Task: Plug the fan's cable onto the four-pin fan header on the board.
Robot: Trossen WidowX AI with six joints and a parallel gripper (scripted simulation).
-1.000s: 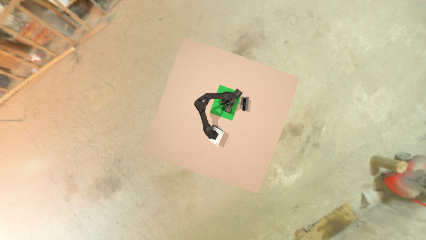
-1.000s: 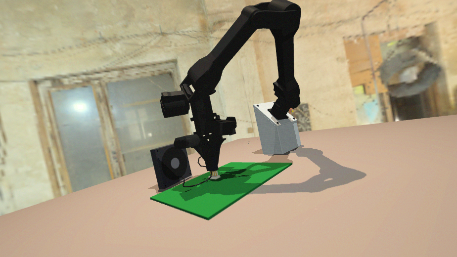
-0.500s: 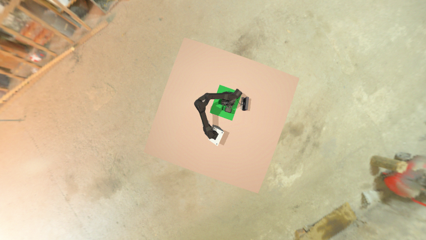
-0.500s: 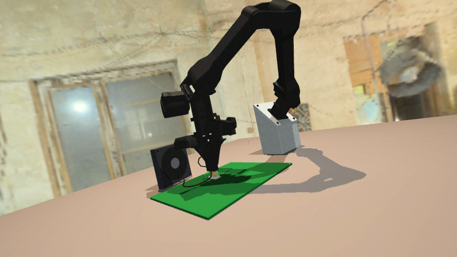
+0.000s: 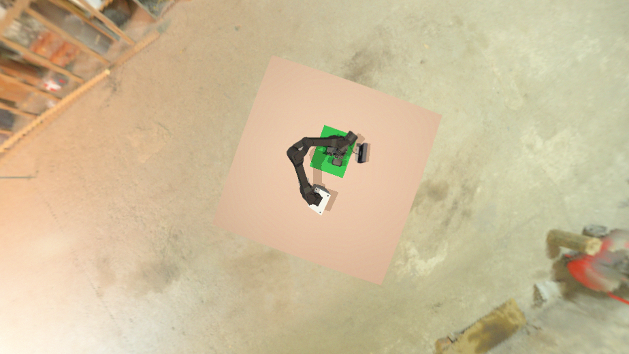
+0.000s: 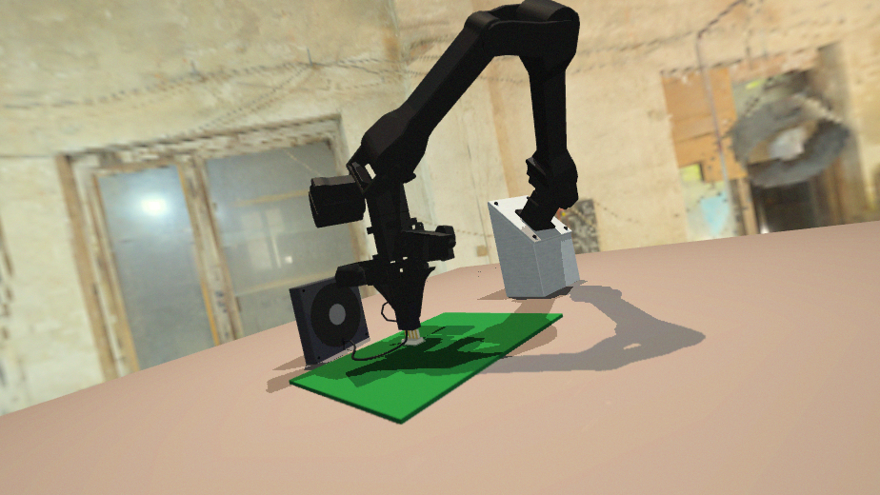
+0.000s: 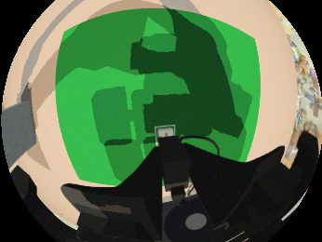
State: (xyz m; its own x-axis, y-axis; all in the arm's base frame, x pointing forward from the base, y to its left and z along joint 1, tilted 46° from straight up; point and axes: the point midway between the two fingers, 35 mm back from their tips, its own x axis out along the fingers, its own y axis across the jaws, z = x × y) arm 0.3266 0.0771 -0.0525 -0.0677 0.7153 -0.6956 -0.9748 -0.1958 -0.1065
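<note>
Right now the black plug is 1 cm to the right of my gripper tip and 1 cm above it. The rest, counted from my gripper tip: four-pin header (4 cm below, 1 cm to the right); black fan (13 cm to the right, 6 cm ahead, 2 cm above); green board (5 cm below, 4 cm to the left).
</note>
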